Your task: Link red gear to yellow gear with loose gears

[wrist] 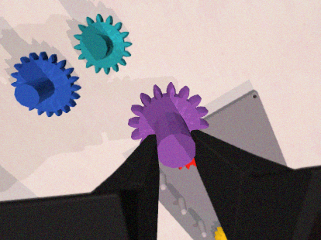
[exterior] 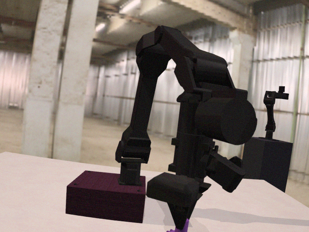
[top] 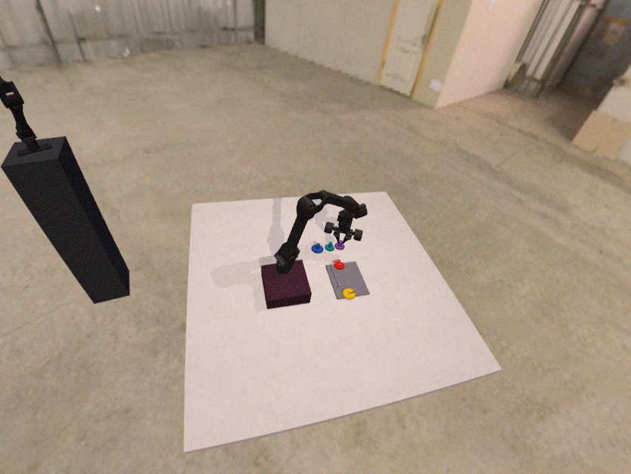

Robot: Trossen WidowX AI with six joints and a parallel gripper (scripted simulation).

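Right now my gripper tip is 20 mm past the red gear, 70 mm to the left of it and 90 mm above it. Also, from my gripper tip: purple gear 10 mm below; teal gear 10 mm behind, 70 mm to the left, 90 mm below; blue gear 80 mm behind, 80 mm to the left, 90 mm below.
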